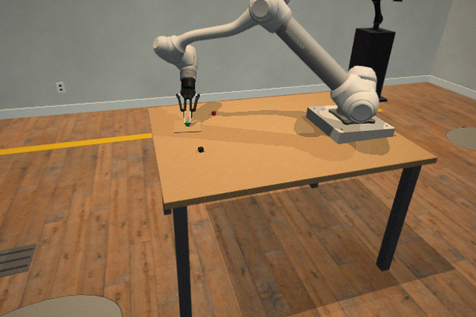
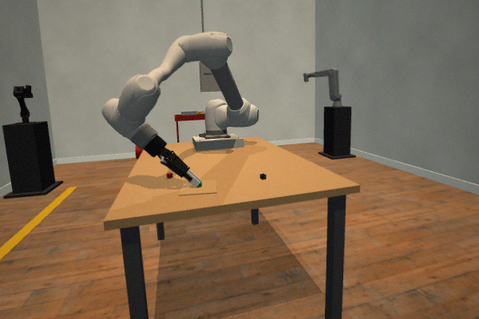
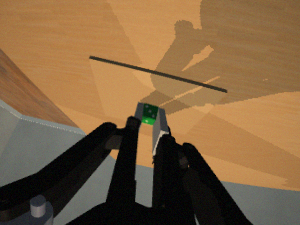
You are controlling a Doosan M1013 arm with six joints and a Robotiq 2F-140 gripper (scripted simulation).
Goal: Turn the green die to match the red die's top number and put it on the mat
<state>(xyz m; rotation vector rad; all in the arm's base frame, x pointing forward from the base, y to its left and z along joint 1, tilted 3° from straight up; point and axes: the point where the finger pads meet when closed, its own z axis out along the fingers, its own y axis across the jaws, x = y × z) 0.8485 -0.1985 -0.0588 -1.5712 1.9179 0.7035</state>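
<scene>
My hand is 20 mm to the right of the green die and 20 mm above it. Also, from my hand: black die: 300 mm to the left, 30 mm below, 20 mm behind; tan mat: 40 mm below, 20 mm to the left; red die: 160 mm behind, 100 mm to the right, 30 mm below.
</scene>
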